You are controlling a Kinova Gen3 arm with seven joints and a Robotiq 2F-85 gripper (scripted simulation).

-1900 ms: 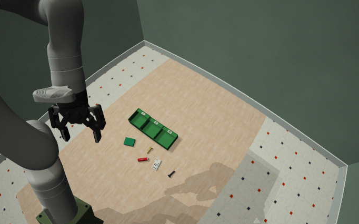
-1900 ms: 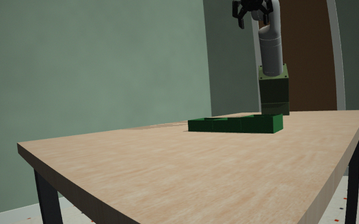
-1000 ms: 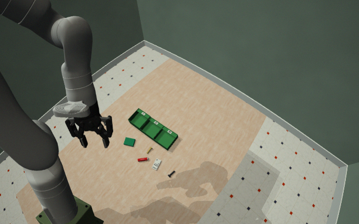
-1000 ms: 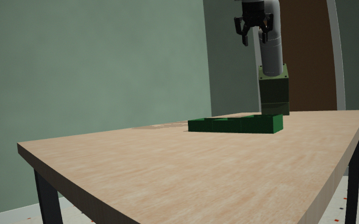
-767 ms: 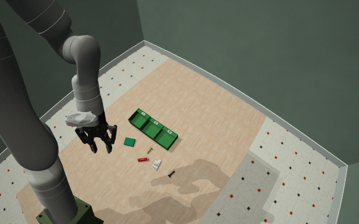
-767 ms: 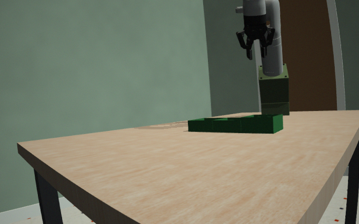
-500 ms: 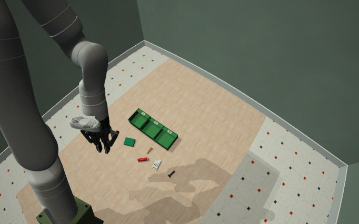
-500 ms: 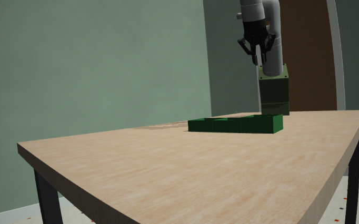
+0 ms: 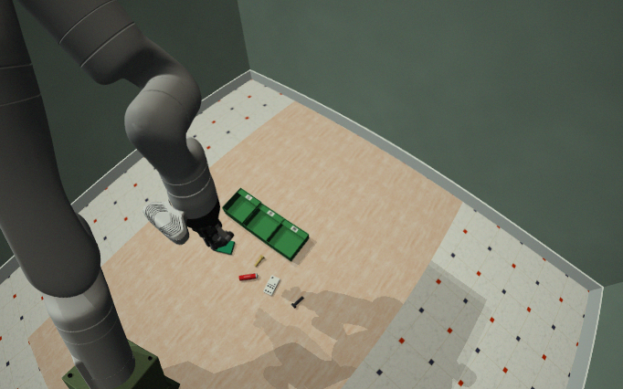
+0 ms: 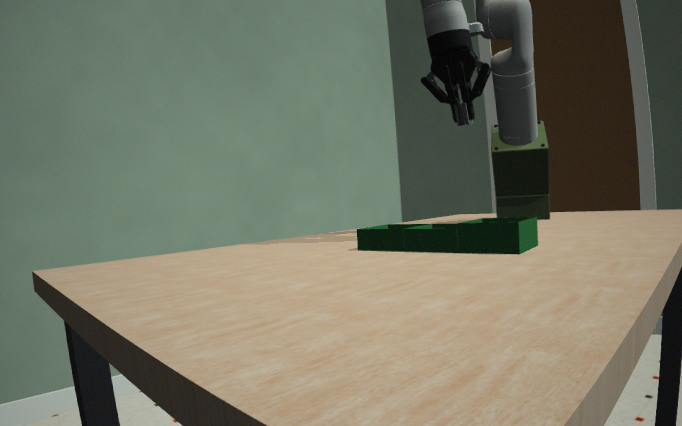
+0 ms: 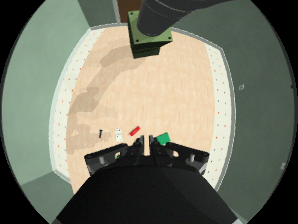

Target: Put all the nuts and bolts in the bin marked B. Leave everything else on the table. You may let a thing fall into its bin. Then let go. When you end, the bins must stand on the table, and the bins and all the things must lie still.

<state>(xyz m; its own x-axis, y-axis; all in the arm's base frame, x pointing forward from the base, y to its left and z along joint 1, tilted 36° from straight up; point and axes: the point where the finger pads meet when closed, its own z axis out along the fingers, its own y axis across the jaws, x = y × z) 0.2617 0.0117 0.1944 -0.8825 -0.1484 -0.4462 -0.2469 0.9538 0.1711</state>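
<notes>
My gripper is now 190 mm above the green bin, 140 mm short of it and 50 mm to the right of it. From my hand the other things lie so: brass bolt 210 mm below, 70 mm ahead, 20 mm to the right; flat green block 210 mm below, 80 mm to the left, 10 mm ahead; red cylinder 210 mm below, 40 mm to the right, 10 mm ahead.
</notes>
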